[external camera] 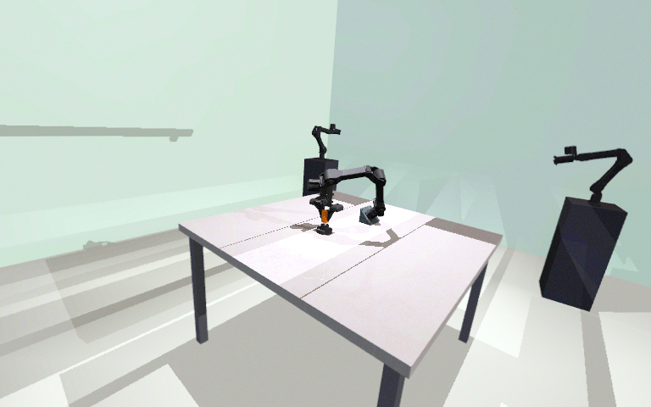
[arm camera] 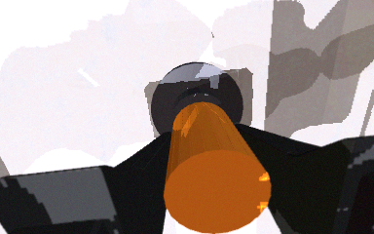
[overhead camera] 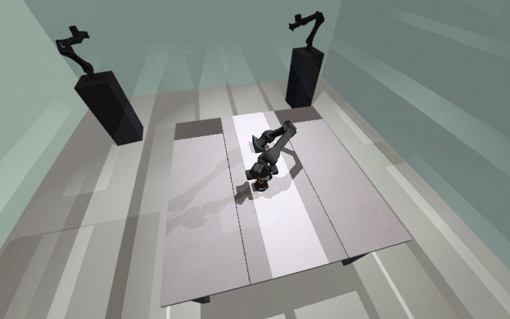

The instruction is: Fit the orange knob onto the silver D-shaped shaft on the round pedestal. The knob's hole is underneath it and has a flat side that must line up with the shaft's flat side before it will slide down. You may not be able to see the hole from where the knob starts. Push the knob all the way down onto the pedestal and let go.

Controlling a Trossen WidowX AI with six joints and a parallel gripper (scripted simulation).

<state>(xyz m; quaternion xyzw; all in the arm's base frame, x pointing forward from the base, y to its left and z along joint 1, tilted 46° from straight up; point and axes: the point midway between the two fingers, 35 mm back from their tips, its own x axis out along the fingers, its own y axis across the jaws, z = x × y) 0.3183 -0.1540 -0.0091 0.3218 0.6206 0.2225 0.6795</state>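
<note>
Right now my gripper tip is 40 mm above the dark round pedestal. The rest, counted from my gripper tip: orange knob 30 mm above.
</note>
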